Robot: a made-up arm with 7 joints.
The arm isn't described. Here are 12 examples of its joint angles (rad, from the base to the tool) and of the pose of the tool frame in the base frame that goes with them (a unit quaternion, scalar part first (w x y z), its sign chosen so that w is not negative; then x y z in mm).
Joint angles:
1: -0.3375 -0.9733 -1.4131 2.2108 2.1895 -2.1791 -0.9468
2: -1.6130 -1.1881 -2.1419 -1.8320 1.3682 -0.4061 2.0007
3: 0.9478 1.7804 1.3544 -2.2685 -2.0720 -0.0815 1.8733
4: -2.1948 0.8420 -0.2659 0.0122 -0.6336 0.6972 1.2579
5: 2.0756 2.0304 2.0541 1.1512 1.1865 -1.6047 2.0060
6: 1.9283 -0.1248 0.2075 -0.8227 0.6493 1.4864 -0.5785
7: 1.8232 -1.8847 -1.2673 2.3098 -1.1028 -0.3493 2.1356
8: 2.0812 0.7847 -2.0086 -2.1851 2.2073 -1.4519 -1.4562
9: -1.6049 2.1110 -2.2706 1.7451 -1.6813 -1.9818 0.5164
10: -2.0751 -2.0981 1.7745 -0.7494 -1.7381 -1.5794 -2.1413
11: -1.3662 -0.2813 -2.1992 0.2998 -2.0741 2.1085 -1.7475
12: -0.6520 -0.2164 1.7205 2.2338 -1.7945 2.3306 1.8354
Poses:
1: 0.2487 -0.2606 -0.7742 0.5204 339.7 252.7 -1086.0
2: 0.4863 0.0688 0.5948 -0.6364 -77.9 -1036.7 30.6
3: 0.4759 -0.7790 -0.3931 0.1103 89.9 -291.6 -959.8
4: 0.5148 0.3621 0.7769 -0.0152 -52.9 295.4 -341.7
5: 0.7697 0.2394 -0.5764 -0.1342 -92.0 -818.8 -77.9
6: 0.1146 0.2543 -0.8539 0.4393 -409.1 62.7 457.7
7: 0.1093 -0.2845 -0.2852 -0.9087 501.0 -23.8 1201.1
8: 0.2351 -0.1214 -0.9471 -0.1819 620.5 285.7 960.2
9: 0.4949 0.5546 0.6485 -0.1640 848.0 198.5 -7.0
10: 0.1921 0.1701 -0.0463 -0.9654 -405.2 668.4 168.4
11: 0.7171 0.1847 0.4625 0.4876 -719.3 197.2 109.6
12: 0.2187 -0.3216 0.4940 -0.7776 -228.8 193.6 590.2
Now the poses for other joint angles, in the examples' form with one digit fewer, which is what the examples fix.
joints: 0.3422 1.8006 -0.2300 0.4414 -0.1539 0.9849 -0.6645
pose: 0.351 -0.899 -0.153 -0.213 604 -285 241
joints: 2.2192 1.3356 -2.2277 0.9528 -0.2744 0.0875 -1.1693
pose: 0.616 0.518 0.504 0.314 -78 664 -109
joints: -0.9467 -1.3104 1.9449 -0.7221 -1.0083 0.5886 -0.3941
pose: 0.559 -0.327 0.017 0.762 -353 449 -56
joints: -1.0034 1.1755 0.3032 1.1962 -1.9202 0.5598 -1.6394
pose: 0.178 -0.750 0.221 -0.597 313 -203 26
